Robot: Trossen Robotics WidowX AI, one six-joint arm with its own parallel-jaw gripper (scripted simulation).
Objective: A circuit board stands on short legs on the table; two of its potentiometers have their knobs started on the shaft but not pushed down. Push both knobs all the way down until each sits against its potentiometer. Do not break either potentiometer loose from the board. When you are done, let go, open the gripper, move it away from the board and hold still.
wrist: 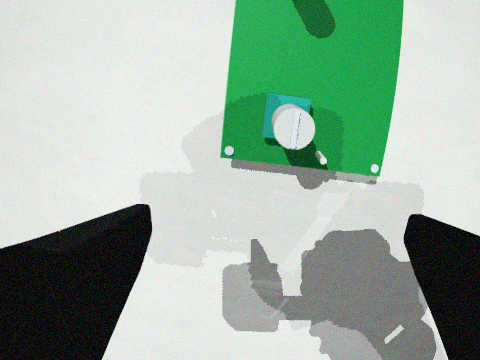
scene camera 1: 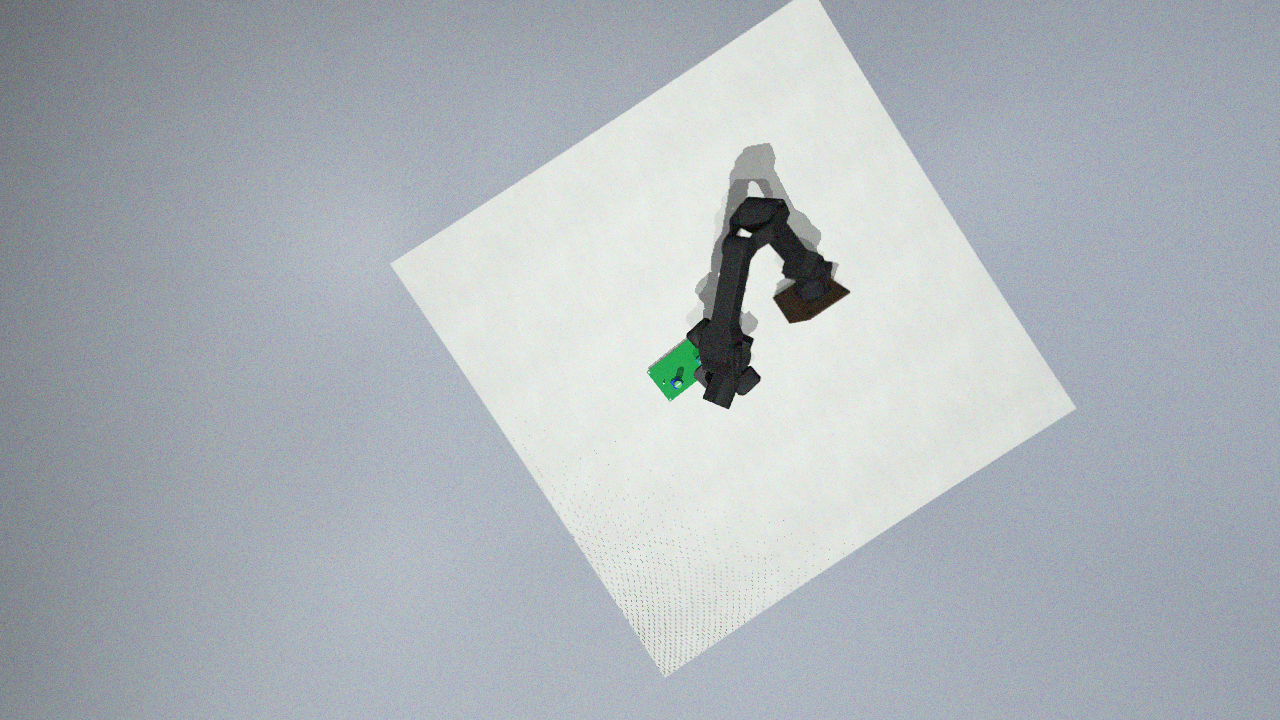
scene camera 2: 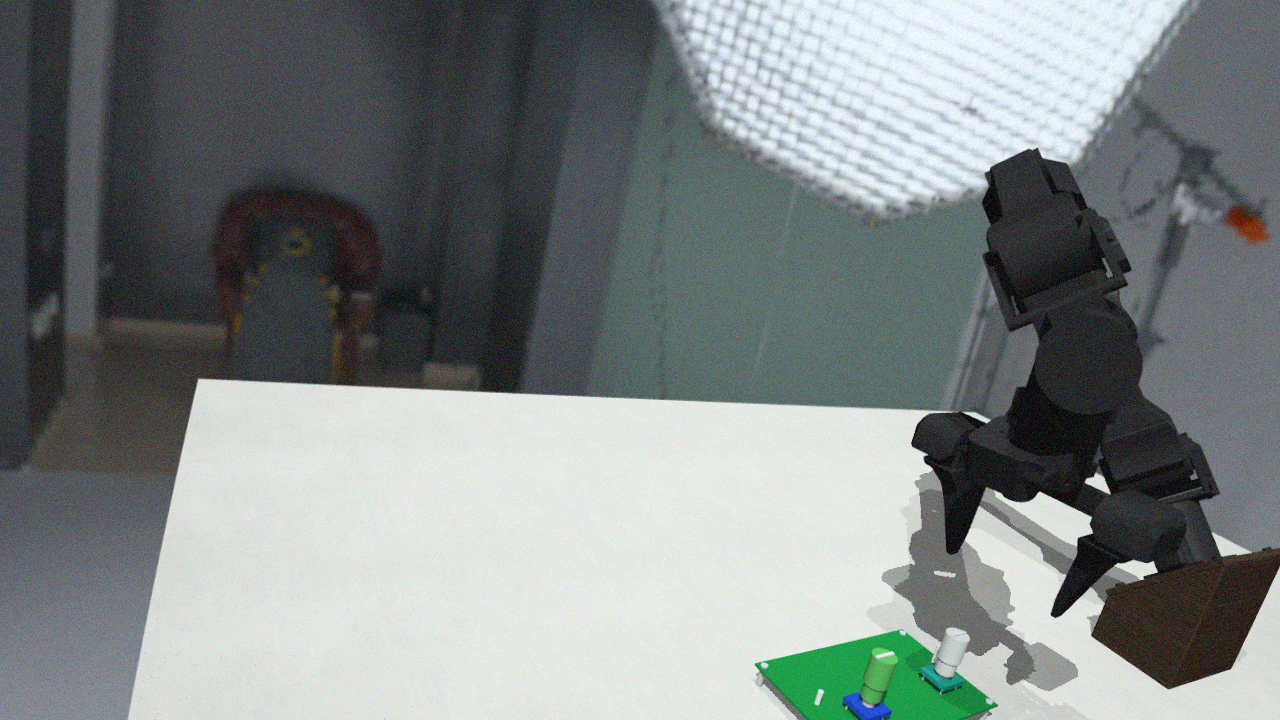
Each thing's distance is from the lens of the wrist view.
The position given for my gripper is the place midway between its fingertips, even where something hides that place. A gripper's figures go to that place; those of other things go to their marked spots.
my gripper (wrist: 284, 225): 10 cm
white knob (wrist: 294, 128): 13 cm
